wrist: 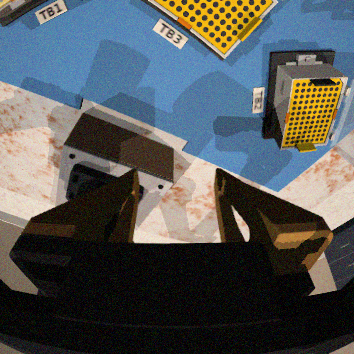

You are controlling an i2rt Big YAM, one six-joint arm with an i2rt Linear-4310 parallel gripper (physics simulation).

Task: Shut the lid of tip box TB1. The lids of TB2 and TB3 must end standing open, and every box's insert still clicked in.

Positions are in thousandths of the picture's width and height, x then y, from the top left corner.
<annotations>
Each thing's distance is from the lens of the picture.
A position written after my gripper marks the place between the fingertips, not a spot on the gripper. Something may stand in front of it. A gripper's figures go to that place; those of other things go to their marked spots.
my gripper (499, 499): 0.13 m
yellow insert (883, 292): 0.34 m
</annotations>
